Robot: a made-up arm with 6 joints. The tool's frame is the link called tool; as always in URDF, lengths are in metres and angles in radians.
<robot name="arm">
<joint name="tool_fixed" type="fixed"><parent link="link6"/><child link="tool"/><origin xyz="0 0 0" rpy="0 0 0"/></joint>
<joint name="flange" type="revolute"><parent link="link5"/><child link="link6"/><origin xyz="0 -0.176 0" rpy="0 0 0"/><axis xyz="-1 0 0"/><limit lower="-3.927" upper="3.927" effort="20" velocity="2.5"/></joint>
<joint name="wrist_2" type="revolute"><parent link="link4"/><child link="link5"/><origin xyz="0.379 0 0" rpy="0 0 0"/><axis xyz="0 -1 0"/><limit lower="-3.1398" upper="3.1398" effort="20" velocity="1.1"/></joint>
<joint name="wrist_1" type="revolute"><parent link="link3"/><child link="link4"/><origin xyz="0 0 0" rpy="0 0 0"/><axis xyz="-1 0 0"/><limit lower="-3.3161" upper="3.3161" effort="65" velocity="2.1"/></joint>
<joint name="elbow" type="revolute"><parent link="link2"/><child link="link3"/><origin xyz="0 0 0.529" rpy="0 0 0"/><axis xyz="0 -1 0"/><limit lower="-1.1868" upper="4.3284" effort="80" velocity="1.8"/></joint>
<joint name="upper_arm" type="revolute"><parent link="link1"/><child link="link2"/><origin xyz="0 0 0" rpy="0 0 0"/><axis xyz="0 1 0"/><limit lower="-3.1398" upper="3.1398" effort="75" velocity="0.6"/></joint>
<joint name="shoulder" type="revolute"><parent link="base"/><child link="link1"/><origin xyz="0 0 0.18" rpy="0 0 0"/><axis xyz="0 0 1"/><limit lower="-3.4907" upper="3.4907" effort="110" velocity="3.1"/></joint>
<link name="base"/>
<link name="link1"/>
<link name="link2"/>
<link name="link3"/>
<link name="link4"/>
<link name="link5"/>
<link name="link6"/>
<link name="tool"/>
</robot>
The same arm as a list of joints. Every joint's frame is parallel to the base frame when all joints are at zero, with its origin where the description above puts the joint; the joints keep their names.
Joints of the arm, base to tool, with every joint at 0 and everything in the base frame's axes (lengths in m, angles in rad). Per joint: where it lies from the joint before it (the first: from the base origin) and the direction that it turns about. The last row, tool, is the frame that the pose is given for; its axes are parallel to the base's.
shoulder: axis 0 0 1 offset 0.0000 0.0000 0.1800
upper_arm: axis 0 1 0 offset 0.0000 0.0000 0.0000
elbow: axis 0 -1 0 offset 0.0000 0.0000 0.5290
wrist_1: axis -1 0 0 offset 0.0000 0.0000 0.0000
wrist_2: axis 0 -1 0 offset 0.3790 0.0000 0.0000
flange: axis -1 0 0 offset 0.0000 -0.1760 0.0000
tool: offset 0.0000 0.0000 0.0000
Joint limits (rad, base to tool): -3.4907..3.4907 -3.1398..3.1398 -1.1868..4.3284 -3.3161..3.3161 -3.1398..3.1398 -3.9270..3.9270

